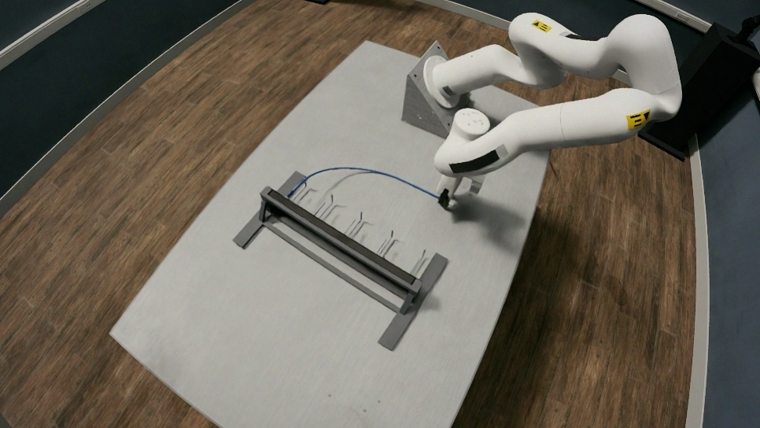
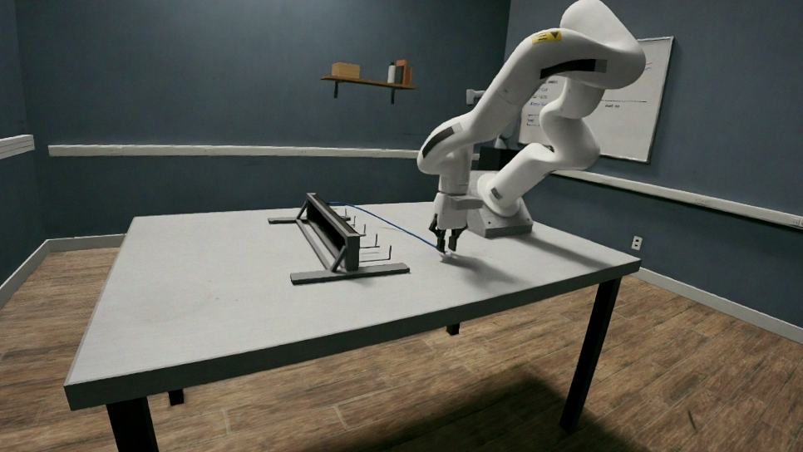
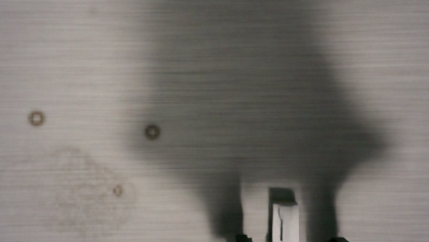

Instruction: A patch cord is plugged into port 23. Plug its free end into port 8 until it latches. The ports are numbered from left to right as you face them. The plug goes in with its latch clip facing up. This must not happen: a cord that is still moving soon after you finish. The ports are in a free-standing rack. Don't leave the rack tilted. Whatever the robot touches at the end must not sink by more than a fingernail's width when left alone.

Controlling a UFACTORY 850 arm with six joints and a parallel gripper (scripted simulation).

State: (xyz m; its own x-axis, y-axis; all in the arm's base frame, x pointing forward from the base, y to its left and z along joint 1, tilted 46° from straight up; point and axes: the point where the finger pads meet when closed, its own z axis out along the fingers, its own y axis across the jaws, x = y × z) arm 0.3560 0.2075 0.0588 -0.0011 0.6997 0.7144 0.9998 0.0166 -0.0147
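Now: the white plug 20 mm to the left of my hand and 20 mm below it.
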